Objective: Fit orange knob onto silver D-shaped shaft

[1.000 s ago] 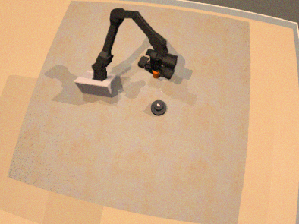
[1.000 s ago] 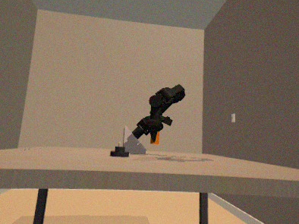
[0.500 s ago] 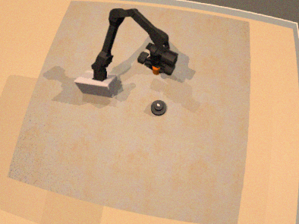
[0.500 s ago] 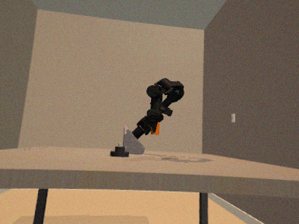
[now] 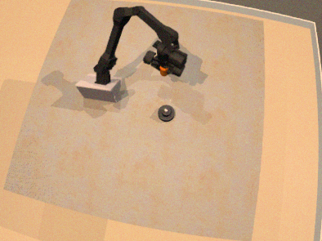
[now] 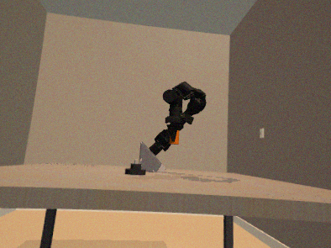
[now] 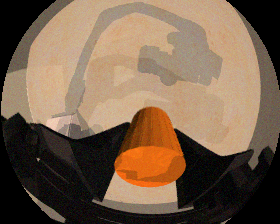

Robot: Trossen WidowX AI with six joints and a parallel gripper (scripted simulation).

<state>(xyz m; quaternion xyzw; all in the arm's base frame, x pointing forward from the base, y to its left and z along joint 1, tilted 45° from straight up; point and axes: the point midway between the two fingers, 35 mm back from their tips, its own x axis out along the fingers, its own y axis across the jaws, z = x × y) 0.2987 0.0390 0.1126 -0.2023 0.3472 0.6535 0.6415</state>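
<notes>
Now: gripper tip 5 cm short of the round dark pedestal, 16 cm to the left of it and 12 cm above it. From my gripper tip the other things lie so: orange knob 3 cm above.
</notes>
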